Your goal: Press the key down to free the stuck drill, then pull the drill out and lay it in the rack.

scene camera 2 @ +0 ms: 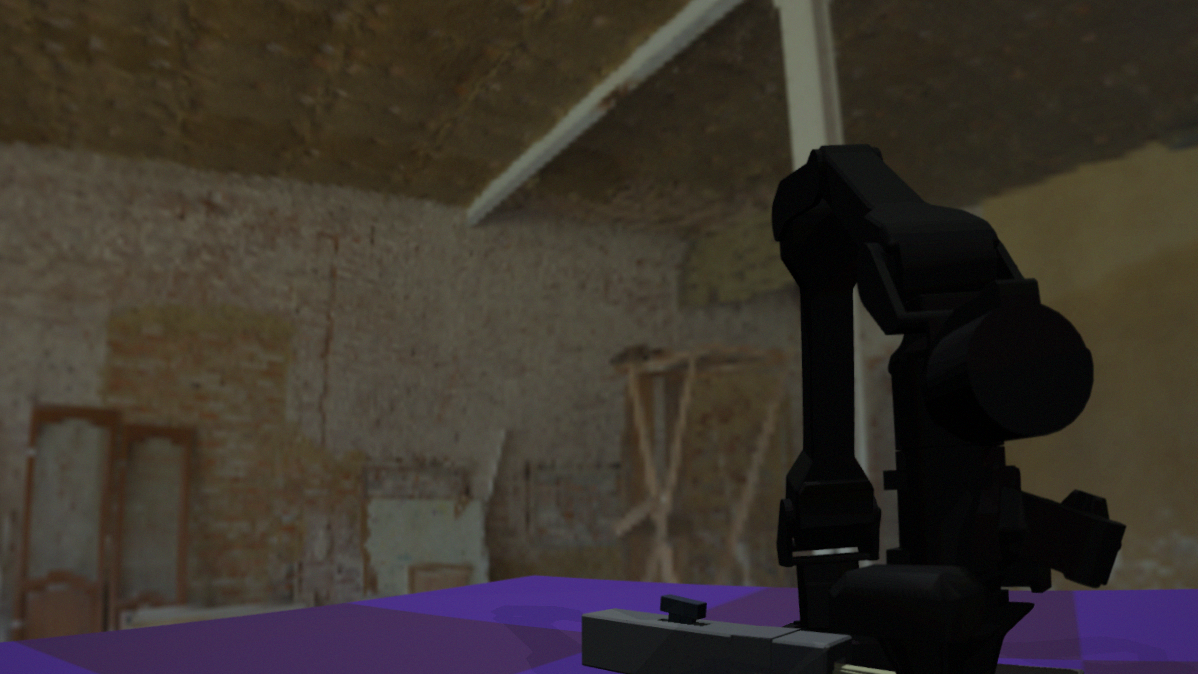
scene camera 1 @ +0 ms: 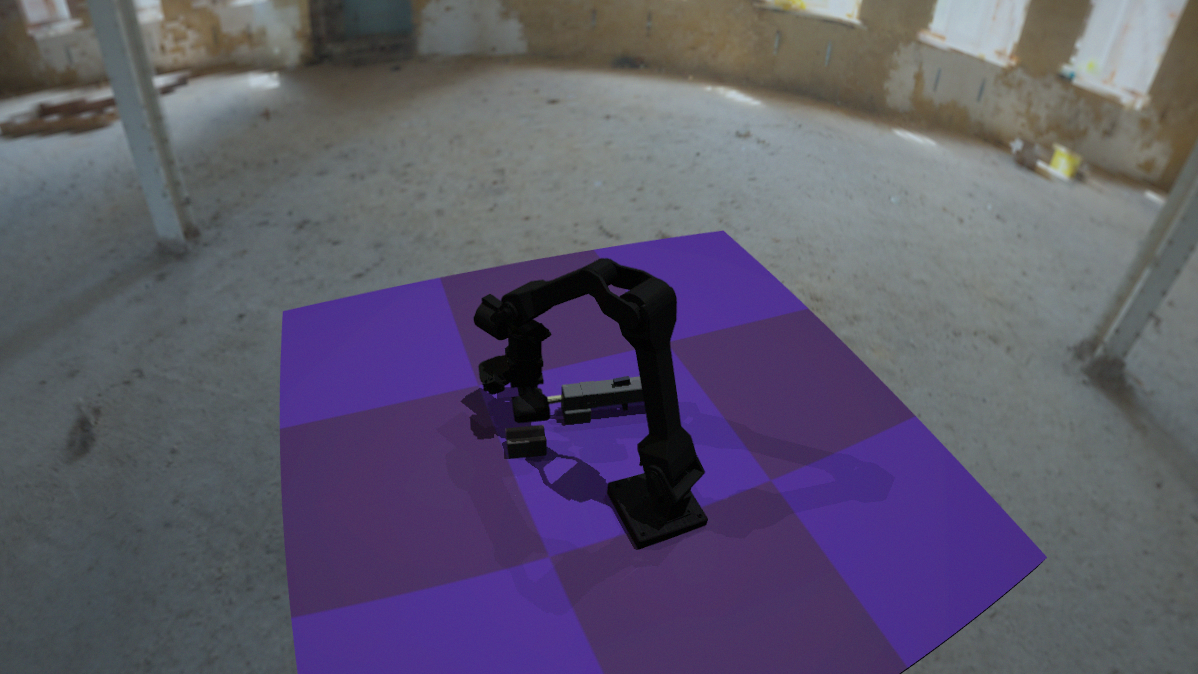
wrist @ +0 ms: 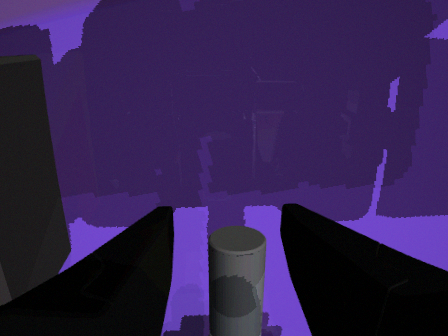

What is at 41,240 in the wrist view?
A rack.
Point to a grey housing block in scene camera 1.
579,398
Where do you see a rack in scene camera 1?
528,441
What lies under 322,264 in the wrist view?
My gripper.
